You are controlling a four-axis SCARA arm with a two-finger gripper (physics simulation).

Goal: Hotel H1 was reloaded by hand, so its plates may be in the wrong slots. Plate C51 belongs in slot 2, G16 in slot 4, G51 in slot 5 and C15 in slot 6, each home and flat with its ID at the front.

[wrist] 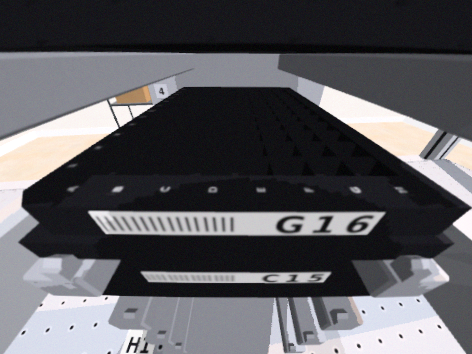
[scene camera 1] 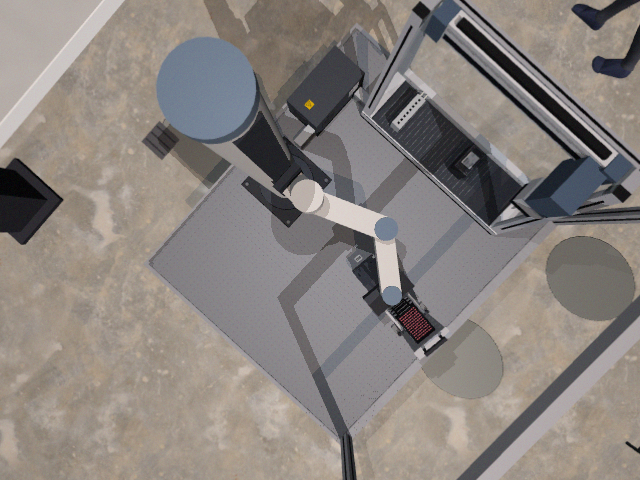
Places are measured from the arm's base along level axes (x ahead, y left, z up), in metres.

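Where they show: gripper, fingertip midpoint: (wrist: pixel 236 130).
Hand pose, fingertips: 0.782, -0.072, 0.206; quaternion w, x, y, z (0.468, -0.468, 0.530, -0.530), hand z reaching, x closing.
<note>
Things, the pixels of their top centre, and the offset from my fingertips, as dx, dy, dz. "pt": a spot on its surface instead. Level surfaces: height alone.
- Plate C15, middle of its top: (wrist: pixel 236 154) -0.022, +0.003, -0.005
- plate G16, middle of its top: (wrist: pixel 236 108) -0.022, +0.003, +0.020
- hotel H1, surface spot: (scene camera 1: pixel 419 353) pt +0.049, -0.066, +0.116
- tag reading 4, surface spot: (wrist: pixel 161 91) pt +0.049, +0.054, +0.016
- dark underside, surface spot: (wrist: pixel 235 25) pt -0.086, +0.011, +0.042
- red-welled plate, middle of its top: (scene camera 1: pixel 415 323) -0.022, +0.003, +0.091
- dark device, middle of its top: (scene camera 1: pixel 375 278) -0.194, +0.024, -0.124
- black box with a yellow mark, surface spot: (scene camera 1: pixel 325 87) pt -0.900, +0.469, -0.079
- grey table, its level: dz -0.193
Plate C15 (wrist: pixel 235 289) is level, ID forward, directly below plate G16 (wrist: pixel 235 245) and between the hotel brackets. My gripper is shut on C15; its fingertips are hidden in the wrist view by G16, and in the scene view by the arm. G16 lies flat, ID forward, on brackets (wrist: pixel 50 275) of hotel H1 (scene camera 1: pixel 419 353). A tag reading 4 (wrist: pixel 161 91) shows behind it at the left. A dark underside (wrist: pixel 235 25) spans the top of the wrist view, its ID hidden. A red-welled plate (scene camera 1: pixel 415 324) sits atop the hotel. I cannot identify C51 or G51.
A dark device (scene camera 1: pixel 366 268) stands by the hotel, partly under the arm (scene camera 1: pixel 387 263). A black box with a yellow mark (scene camera 1: pixel 325 87) stands behind. A framed station with a dark ribbed bed (scene camera 1: pixel 421 139) is at the upper right. The grey table (scene camera 1: pixel 232 268) ends just past the hotel.
</note>
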